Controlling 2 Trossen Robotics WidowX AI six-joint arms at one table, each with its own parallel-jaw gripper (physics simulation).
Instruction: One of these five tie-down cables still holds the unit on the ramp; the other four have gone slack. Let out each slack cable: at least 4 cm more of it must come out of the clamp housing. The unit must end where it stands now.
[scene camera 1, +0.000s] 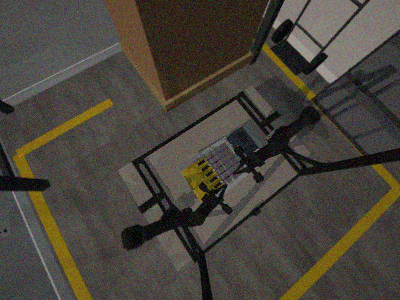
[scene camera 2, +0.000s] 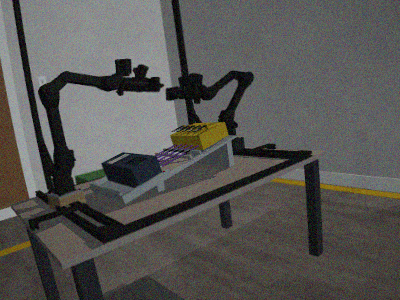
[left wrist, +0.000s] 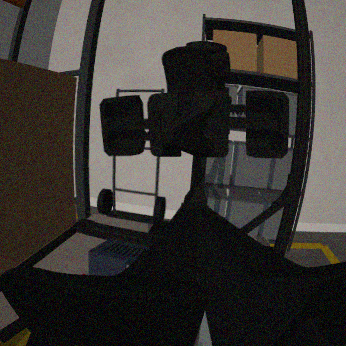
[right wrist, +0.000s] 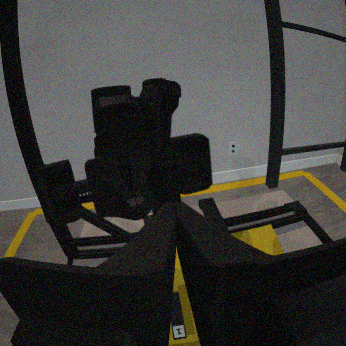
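The yellow clamp housing (scene camera 1: 192, 175) (scene camera 2: 212, 136) (right wrist: 260, 237) sits at the ramp's high end. It has several black levers; one (right wrist: 177, 312) bears a label "1". Purple cables (scene camera 1: 220, 161) (scene camera 2: 170, 155) run to the dark blue unit (scene camera 1: 241, 140) (scene camera 2: 132, 171) (left wrist: 111, 259) low on the grey ramp (scene camera 2: 202, 162). Which cables are slack cannot be told. My left gripper (scene camera 1: 224, 188) (scene camera 2: 167, 93) (left wrist: 191, 211) is shut and empty, above the housing's near side. My right gripper (scene camera 1: 237, 174) (scene camera 2: 162, 86) (right wrist: 173, 211) is shut and empty, above the cables, facing the left gripper closely.
A black frame (scene camera 1: 185, 130) (scene camera 2: 175, 207) runs around the table (scene camera 2: 255, 162). Dark posts rise at its edge. A green object (scene camera 2: 90, 176) lies behind the unit. A large brown cabinet (scene camera 1: 200, 45) (left wrist: 37, 150) stands beside the table, and a hand truck (scene camera 1: 283, 31) (left wrist: 105, 201) stands beyond.
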